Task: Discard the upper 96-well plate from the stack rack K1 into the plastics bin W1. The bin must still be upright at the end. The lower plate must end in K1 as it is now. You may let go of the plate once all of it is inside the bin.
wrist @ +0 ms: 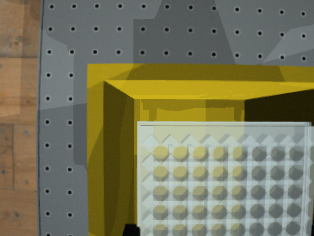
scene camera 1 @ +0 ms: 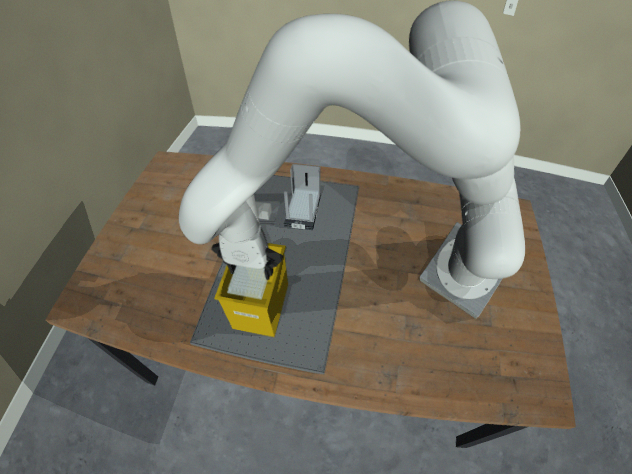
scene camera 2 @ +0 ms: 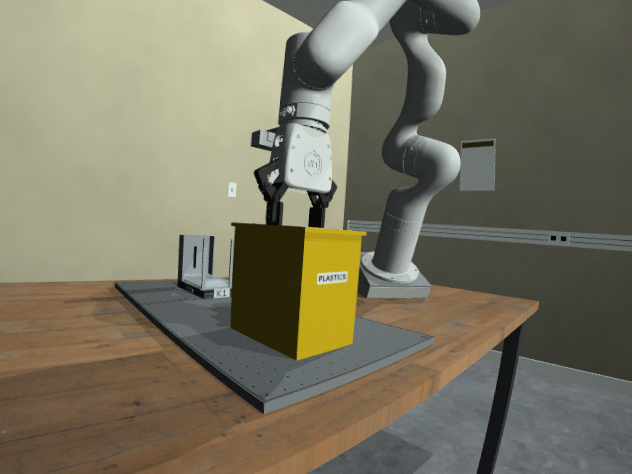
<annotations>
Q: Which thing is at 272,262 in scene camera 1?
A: My gripper.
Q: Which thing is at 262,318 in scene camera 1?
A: A plastics bin W1.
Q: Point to a plastics bin W1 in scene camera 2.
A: At 294,289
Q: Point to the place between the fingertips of my gripper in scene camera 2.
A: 295,230
</annotations>
